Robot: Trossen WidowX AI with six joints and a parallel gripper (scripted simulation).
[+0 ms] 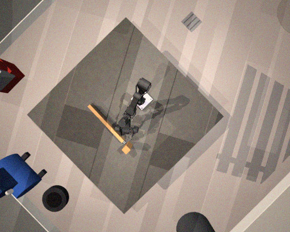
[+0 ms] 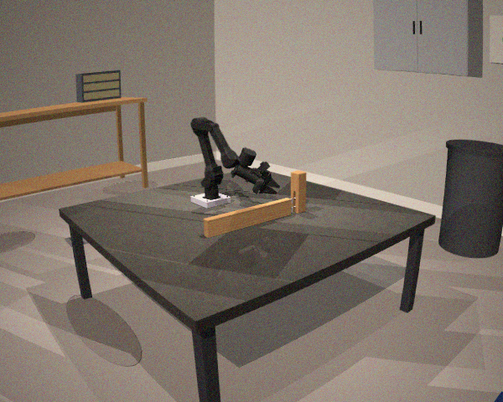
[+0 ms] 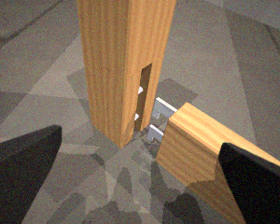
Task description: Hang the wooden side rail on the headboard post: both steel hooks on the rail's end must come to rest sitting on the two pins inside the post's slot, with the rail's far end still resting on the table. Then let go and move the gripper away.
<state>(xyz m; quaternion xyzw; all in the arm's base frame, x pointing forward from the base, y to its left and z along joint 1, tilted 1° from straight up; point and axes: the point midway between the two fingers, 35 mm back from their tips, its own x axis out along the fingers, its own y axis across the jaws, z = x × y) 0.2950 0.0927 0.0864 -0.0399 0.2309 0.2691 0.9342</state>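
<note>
My gripper tip is 70 mm short of the headboard post, 60 mm to the right of it and 20 mm above it.
</note>
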